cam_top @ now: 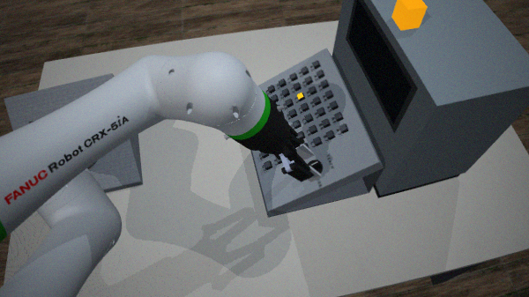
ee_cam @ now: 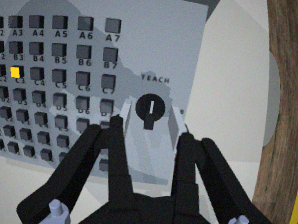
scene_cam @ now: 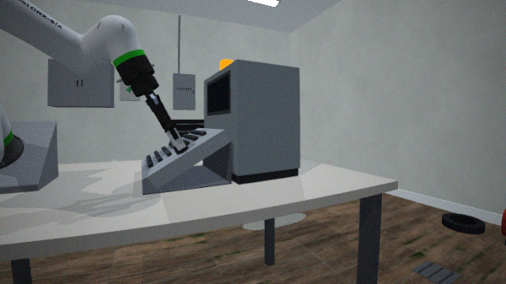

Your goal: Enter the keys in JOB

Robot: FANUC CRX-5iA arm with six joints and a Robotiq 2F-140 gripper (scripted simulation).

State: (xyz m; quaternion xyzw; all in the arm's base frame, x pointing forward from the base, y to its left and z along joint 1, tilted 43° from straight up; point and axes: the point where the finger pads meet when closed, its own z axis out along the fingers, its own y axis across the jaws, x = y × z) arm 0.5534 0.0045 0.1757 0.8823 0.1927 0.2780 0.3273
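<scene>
My gripper is now 20 mm short of the selector knob and 20 mm above it. Also, from my hand: grey keypad: 120 mm to the left, 70 mm below, 20 mm ahead.
</scene>
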